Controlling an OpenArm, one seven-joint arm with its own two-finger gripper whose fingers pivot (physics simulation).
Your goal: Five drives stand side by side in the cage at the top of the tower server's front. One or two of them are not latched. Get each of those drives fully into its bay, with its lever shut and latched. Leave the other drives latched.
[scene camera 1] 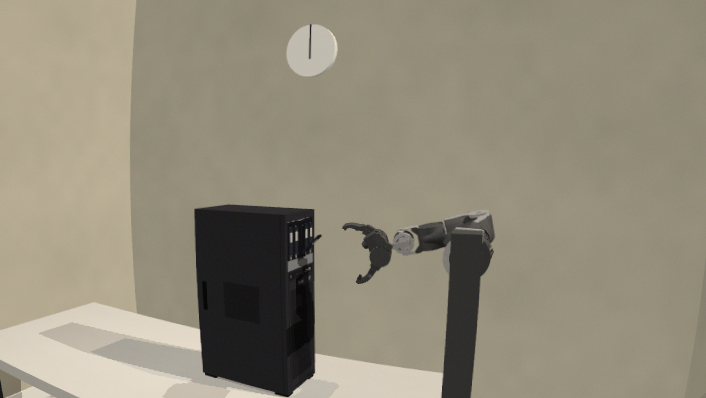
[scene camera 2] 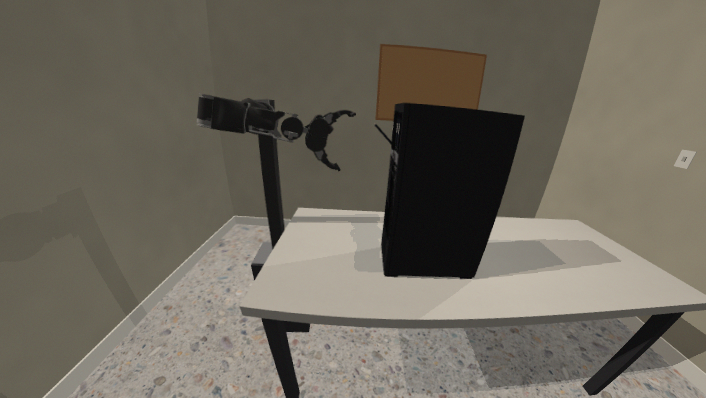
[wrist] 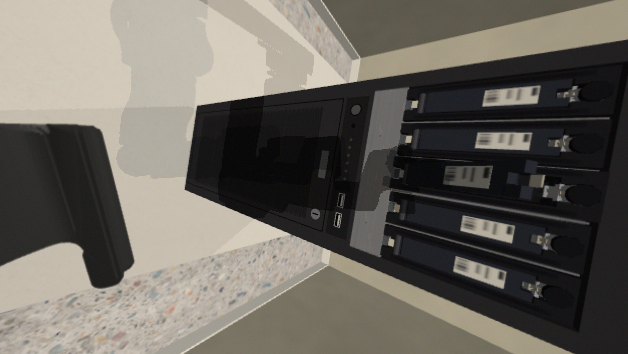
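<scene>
The black tower server [scene camera 1: 245,260] [scene camera 2: 445,195] [wrist: 607,260] stands upright on the table. In the wrist view its five drives lie one above another in the picture. The middle drive's lever [scene camera 1: 314,242] [scene camera 2: 384,135] [wrist: 467,176] is swung out from the front, hinged at its lower end. Whether that drive sits fully in its bay cannot be told. The levers of the two drives above it [wrist: 510,95] [wrist: 502,141] and the two below it [wrist: 487,229] [wrist: 480,271] look shut. My gripper [scene camera 1: 351,254] [scene camera 2: 346,142] is open and empty, in front of the cage, apart from the lever.
The white table [scene camera 1: 380,372] [scene camera 2: 320,295] extends around the tower. One finger [wrist: 95,200] shows at the left of the wrist view. The arm's dark post [scene camera 1: 462,320] [scene camera 2: 270,190] stands beyond the table's end. A clock [scene camera 1: 320,52] and a brown board [scene camera 2: 430,80] are on the walls.
</scene>
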